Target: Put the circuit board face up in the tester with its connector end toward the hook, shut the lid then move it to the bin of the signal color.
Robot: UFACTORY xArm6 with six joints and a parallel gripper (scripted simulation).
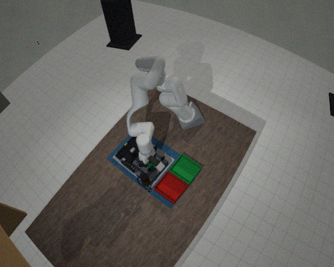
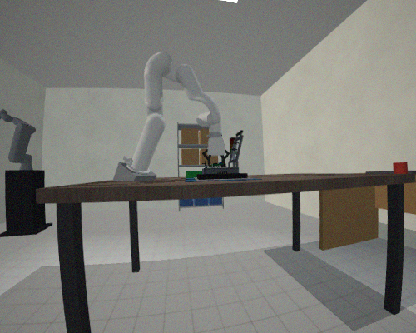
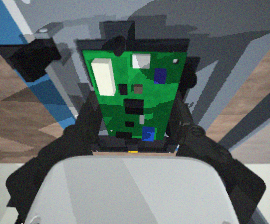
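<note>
My gripper is now 10 mm short of the tester plate and 10 mm above it. Also, from my hand: tester lid 120 mm ahead, 30 mm to the right, 100 mm above; black latch block 50 mm behind, 70 mm to the left, 10 mm above; green circuit board right at my hand.
</note>
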